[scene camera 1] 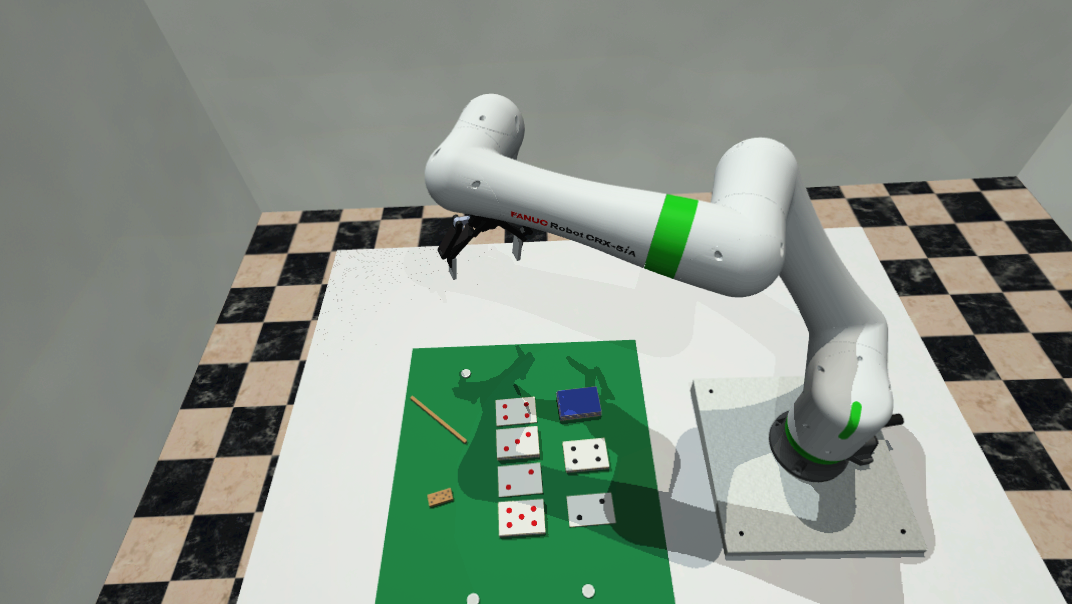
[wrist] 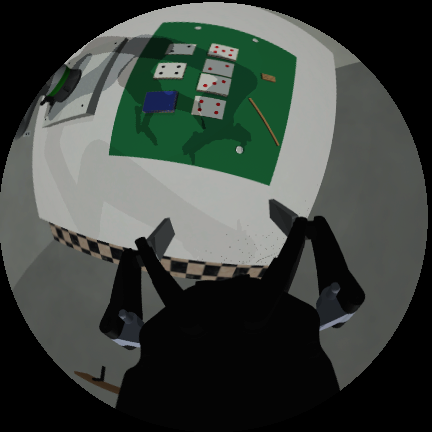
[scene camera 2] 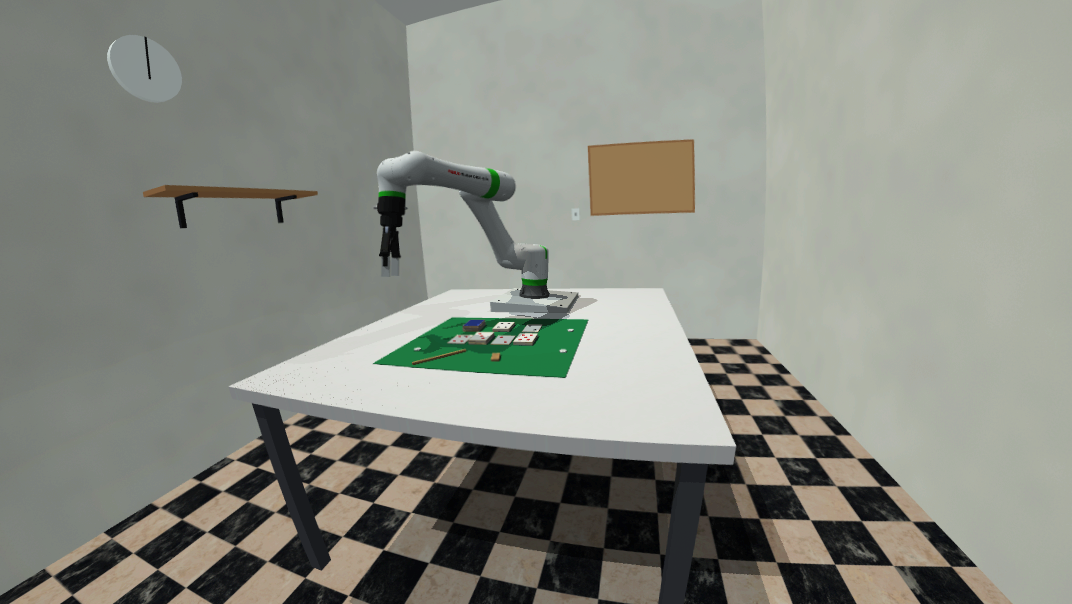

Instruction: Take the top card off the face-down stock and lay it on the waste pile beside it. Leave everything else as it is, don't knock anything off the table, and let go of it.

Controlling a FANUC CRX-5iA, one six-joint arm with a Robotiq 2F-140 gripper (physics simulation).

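Frame: origin at the arm's base, x ahead, y left, z up, level; metres.
Seen in the pictures: gripper, fingertip midpoint: (scene camera 1: pixel 485 265) (wrist: pixel 219 217) (scene camera 2: pixel 390 276); arm's base, origin of the base link: (scene camera 1: pixel 807 445) (scene camera 2: pixel 534 295).
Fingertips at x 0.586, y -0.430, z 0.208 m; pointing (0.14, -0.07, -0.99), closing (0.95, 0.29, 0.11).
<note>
Offsets run from my fingertips to a thing's top centre. Level surfaces: height alone.
The face-down stock @[0.158 m back, 0.240 m left, 0.219 m down] (scene camera 1: pixel 579 402) (scene camera 2: pixel 474 324) (wrist: pixel 160 101) is a blue-topped stack on the green mat @[0.240 m down] (scene camera 1: pixel 435 540) (scene camera 2: pixel 547 367) (wrist: pixel 135 145). A white face-up pile with four black dots @[0.147 m back, 0.360 m left, 0.228 m down] (scene camera 1: pixel 585 454) (scene camera 2: pixel 503 326) (wrist: pixel 170 70) lies beside it, apart from it. Which face-up pile is the waste pile is not marked. My gripper (scene camera 1: pixel 484 262) (scene camera 2: pixel 390 268) (wrist: pixel 219 217) is open and empty, high above the white table beyond the mat's edge, away from the stock. Its fingers point down.
A column of red-dotted cards @[0.011 m back, 0.308 m left, 0.225 m down] (scene camera 1: pixel 517 442) (wrist: pixel 214 84) and a two-dot black card @[0.133 m back, 0.471 m left, 0.237 m down] (scene camera 1: pixel 590 509) (wrist: pixel 181 49) lie near the stock. A wooden stick @[0.155 m ahead, 0.216 m left, 0.233 m down] (scene camera 1: pixel 438 419) (wrist: pixel 264 122), a small tan block @[0.159 m ahead, 0.394 m left, 0.232 m down] (scene camera 1: pixel 440 497) (wrist: pixel 268 77) and white discs @[0.084 m ahead, 0.108 m left, 0.236 m down] (scene camera 1: pixel 465 372) (wrist: pixel 239 149) lie on the mat.
</note>
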